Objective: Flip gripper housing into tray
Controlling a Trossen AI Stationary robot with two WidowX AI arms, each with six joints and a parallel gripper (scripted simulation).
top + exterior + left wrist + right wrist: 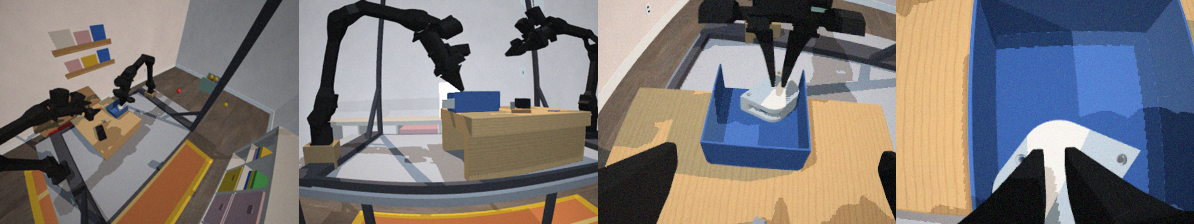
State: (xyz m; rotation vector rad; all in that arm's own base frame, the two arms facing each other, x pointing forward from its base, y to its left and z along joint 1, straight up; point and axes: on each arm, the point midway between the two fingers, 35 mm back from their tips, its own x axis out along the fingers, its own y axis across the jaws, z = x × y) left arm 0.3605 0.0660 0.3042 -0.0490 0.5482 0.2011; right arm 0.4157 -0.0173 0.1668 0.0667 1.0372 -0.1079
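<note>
Now: the blue tray 30 mm ahead of my right hand, 70 mm to the left of it and 70 mm below it. Round my right hand: wooden block: 30 mm ahead, 160 mm to the left, 140 mm below.
</note>
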